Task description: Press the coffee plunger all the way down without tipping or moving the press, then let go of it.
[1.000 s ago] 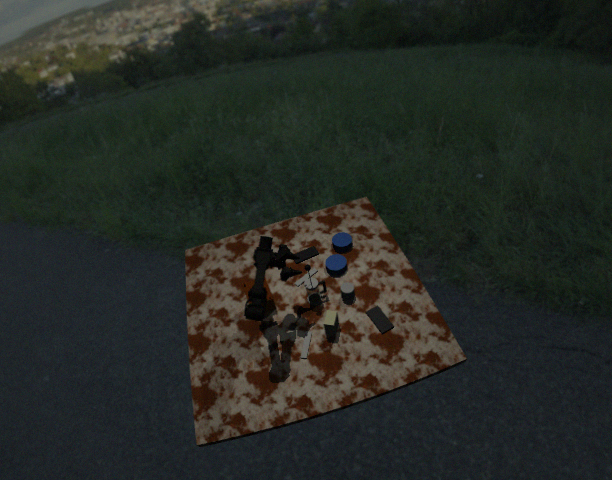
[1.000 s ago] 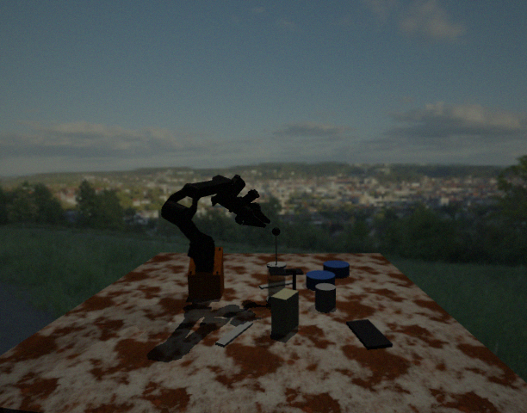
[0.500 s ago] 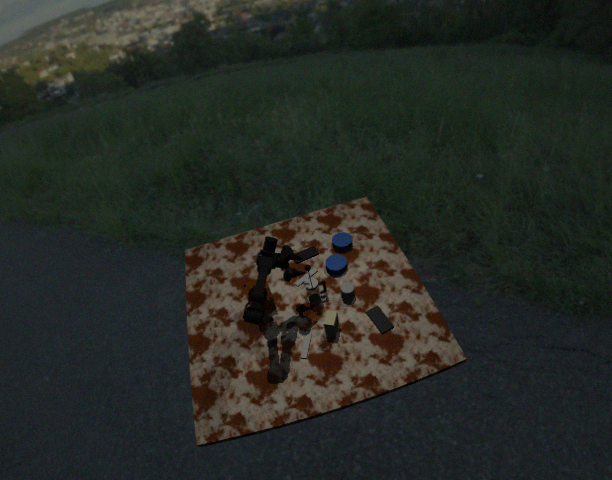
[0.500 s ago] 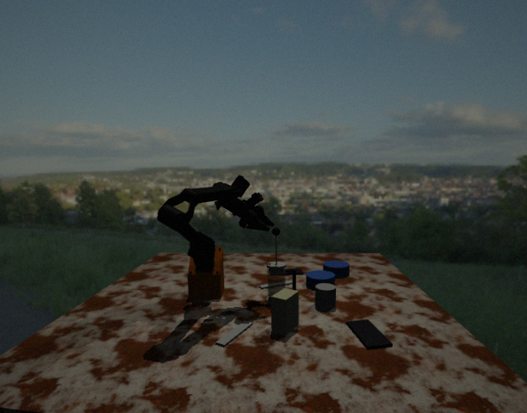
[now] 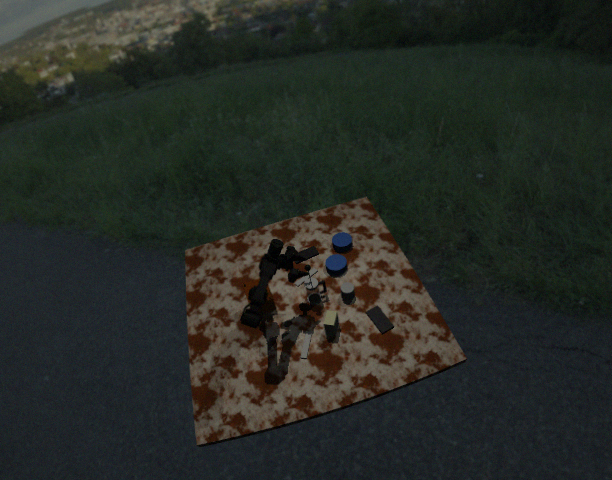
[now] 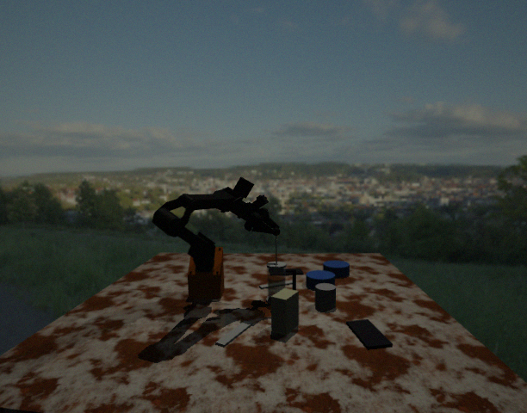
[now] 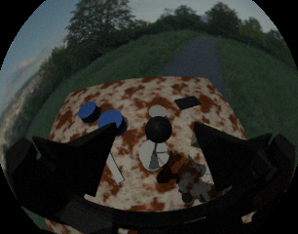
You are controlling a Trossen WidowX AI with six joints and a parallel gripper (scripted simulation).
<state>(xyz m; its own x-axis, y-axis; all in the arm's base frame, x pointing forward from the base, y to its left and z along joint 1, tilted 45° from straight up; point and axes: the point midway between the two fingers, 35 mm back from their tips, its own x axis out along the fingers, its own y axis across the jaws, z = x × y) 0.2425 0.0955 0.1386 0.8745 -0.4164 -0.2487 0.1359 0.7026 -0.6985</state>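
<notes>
My gripper tip is now 1 cm short of the coffee press and 13 cm above it. From my gripper tip the other things lie so: grey can 17 cm ahead, 5 cm to the right, 23 cm below.
</notes>
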